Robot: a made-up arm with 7 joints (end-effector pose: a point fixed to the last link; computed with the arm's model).
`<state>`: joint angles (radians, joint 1 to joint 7).
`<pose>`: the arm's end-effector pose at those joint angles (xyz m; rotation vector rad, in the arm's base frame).
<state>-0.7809 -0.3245 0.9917 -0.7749 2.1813 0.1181 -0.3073</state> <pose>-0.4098 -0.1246 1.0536 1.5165 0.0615 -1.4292</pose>
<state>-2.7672 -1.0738 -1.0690 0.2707 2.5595 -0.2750 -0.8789</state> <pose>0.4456 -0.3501 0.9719 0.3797 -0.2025 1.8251</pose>
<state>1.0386 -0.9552 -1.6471 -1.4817 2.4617 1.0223 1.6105</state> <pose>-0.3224 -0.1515 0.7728 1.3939 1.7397 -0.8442</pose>
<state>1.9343 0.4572 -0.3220 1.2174 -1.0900 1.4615 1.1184</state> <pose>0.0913 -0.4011 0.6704 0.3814 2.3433 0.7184</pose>
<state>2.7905 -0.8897 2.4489 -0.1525 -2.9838 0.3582 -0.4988</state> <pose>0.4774 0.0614 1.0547 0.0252 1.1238 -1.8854</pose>
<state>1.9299 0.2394 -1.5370 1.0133 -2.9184 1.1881 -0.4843</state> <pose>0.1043 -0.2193 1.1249 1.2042 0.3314 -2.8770</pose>
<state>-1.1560 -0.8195 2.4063 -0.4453 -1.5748 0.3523 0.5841</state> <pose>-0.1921 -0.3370 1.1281 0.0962 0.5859 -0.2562</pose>
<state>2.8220 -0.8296 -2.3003 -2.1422 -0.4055 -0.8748 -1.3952</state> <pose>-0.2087 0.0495 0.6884 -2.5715 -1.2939 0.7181</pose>
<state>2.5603 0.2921 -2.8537 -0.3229 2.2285 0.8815 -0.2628</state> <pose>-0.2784 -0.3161 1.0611 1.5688 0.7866 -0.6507</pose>
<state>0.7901 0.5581 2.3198 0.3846 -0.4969 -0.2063 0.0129</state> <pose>0.1249 -0.2694 1.2208 0.6204 1.0004 -2.5615</pose>
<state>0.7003 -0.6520 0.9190 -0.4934 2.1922 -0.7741 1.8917</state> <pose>-0.1653 0.3230 1.0945 -0.6666 0.7553 0.2219</pose>
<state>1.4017 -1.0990 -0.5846 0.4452 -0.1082 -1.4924 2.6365</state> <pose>-0.1769 0.4522 0.7972 1.5895 -1.3505 -1.1686</pose>
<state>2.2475 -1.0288 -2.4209 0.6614 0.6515 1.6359 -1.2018</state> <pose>0.4450 0.0707 0.6212 1.0211 2.4749 -0.5408</pose>
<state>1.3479 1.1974 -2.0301 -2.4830 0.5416 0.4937 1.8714</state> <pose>-0.2114 -0.1609 0.3412 -2.9049 -0.6959 0.0721</pose>
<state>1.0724 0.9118 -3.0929 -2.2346 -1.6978 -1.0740 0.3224</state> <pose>0.3082 -0.1905 0.3718 -0.9300 2.6276 0.0556</pose>
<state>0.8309 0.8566 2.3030 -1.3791 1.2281 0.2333 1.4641</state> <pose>0.5793 -0.0989 0.6269 0.3747 1.9955 1.5057</pose>
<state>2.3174 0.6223 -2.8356 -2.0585 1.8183 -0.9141 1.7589</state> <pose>-0.3886 -0.0830 0.5165 -2.1520 -0.5078 0.1731</pose>
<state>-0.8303 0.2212 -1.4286 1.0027 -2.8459 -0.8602 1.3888</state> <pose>-0.1539 0.3966 0.8550 0.7165 -1.5563 -1.4036</pose>
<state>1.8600 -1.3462 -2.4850 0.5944 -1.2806 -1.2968 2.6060</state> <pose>0.3929 0.3627 0.7055 -0.3613 1.2623 -1.7324</pose>
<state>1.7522 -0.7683 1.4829 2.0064 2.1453 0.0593 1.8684</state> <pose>-0.3914 0.0879 0.6470 0.0026 -1.1809 -0.1258</pose>
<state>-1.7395 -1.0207 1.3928 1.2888 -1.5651 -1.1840 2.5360</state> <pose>0.3955 -0.2968 0.5748 0.6946 2.8066 0.1664</pose>
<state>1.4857 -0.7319 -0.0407 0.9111 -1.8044 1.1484 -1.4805</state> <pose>0.1410 0.1506 1.0954 0.1463 1.1499 2.1021</pose>
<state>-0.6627 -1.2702 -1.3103 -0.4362 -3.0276 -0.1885 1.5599</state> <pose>-0.4398 -0.5181 0.7383 1.9475 1.5001 -1.5305</pose>
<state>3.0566 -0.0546 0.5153 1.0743 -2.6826 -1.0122 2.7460</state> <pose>-0.3039 0.2388 0.8285 -2.8116 1.0214 0.8850</pose>
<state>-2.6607 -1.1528 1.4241 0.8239 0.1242 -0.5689 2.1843</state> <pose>0.6128 -0.0715 0.8075 -0.2274 1.7669 -0.7629</pose>
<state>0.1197 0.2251 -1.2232 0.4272 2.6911 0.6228 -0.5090</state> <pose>0.2957 -0.0056 1.1939 0.1649 1.2038 -1.0459</pose>
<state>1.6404 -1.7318 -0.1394 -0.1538 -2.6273 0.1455 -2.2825</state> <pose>0.0046 0.6739 0.3957 -0.0350 -1.8566 -1.7537</pose>
